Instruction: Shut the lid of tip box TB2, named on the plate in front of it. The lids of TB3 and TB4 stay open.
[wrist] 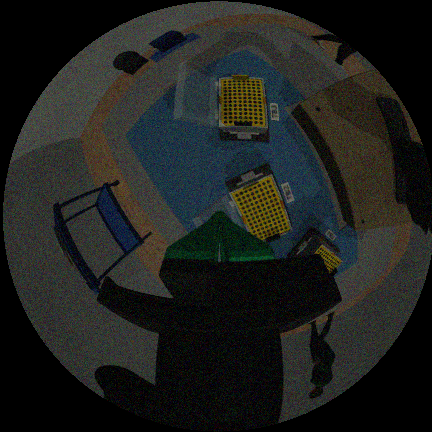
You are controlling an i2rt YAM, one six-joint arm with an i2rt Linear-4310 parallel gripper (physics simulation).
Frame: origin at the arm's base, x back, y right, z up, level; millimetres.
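Seen in the pictures: gripper, fingertip midpoint: point(218, 216).
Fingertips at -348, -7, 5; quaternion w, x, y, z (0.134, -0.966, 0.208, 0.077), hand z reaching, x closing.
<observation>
Offsets run from my fingertips to a thing's middle, as dx, dy, dz. "spot": to the spot under its first point. Level surfaces: height alone.
Three tip boxes with yellow tip racks sit on a blue mat @(dz -198) point(167, 155): an upper box @(+80, +155, -134) point(243, 102), a middle box @(+34, -61, -134) point(261, 207) and a smaller-looking lower right box @(+155, -250, -134) point(328, 259). White name plates @(spot: +142, +127, -196) point(274, 111) @(spot: +101, -56, -196) point(287, 192) @(spot: +206, -207, -196) point(330, 234) lie beside them; their lettering is too small to read surely. The upper box's clear lid @(spot: +9, +169, -103) point(197, 100) stands open to its left. The middle box's clear lid point(214, 212) is open at its lower left, partly hidden by my fingers. The third box's lid cannot be made out. My gripper point(218, 216) is shut and empty, its green fingertips beside the middle box in view.
A brown board point(375, 195) with a dark strip point(325, 160) along its edge lies to the right, with a black arm-like shape point(415, 175) over it. A blue-sided rack point(117, 222) stands at the left. A blue object point(172, 47) lies at the upper left near a wooden edge point(92, 135).
</observation>
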